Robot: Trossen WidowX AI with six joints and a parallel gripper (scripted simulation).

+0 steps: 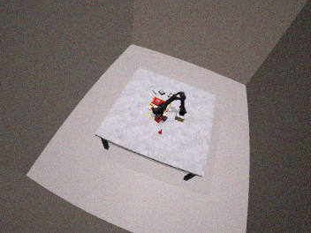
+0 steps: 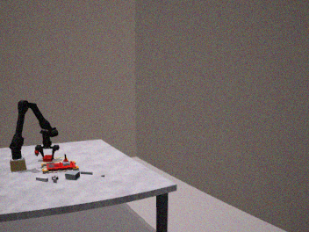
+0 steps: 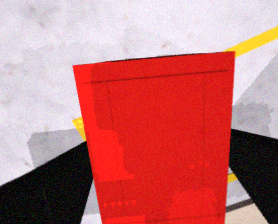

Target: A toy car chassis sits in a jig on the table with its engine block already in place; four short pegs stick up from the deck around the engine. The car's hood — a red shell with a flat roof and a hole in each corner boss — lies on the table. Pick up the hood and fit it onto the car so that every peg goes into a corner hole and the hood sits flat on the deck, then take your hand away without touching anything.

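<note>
Right now my gripper tip is 6 cm short of the grey engine part, 25 cm to the left of it and 1 cm below it. From my gripper tip the other things lie so: jig 3 cm ahead, 21 cm to the right; red hood 1 cm above.
</note>
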